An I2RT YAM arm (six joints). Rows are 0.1 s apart.
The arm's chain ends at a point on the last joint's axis. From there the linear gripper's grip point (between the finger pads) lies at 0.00 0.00 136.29 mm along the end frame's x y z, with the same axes.
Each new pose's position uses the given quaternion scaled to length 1; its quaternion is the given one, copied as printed.
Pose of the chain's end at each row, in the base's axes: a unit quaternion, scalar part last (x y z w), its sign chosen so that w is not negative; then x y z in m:
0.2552 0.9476 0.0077 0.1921 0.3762 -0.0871 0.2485
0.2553 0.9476 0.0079 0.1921 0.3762 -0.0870 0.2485
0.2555 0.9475 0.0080 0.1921 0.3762 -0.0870 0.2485
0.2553 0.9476 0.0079 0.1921 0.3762 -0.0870 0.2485
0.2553 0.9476 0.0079 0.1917 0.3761 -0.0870 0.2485
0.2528 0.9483 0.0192 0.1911 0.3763 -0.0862 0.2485
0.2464 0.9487 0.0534 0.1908 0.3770 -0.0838 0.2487
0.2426 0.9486 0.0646 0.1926 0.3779 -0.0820 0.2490
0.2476 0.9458 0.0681 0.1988 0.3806 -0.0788 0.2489
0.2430 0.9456 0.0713 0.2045 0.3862 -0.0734 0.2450
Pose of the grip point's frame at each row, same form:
0.2552 0.9476 0.0077 0.1921 0.4264 -0.0985 0.1223
0.2553 0.9476 0.0079 0.1921 0.4264 -0.0983 0.1223
0.2555 0.9475 0.0080 0.1921 0.4264 -0.0983 0.1223
0.2553 0.9476 0.0079 0.1921 0.4264 -0.0983 0.1223
0.2553 0.9476 0.0079 0.1917 0.4262 -0.0983 0.1222
0.2528 0.9483 0.0192 0.1911 0.4270 -0.0944 0.1223
0.2464 0.9487 0.0534 0.1908 0.4299 -0.0828 0.1231
0.2426 0.9486 0.0646 0.1926 0.4320 -0.0780 0.1240
0.2476 0.9458 0.0681 0.1988 0.4364 -0.0747 0.1246
0.2430 0.9456 0.0713 0.2045 0.4436 -0.0686 0.1215

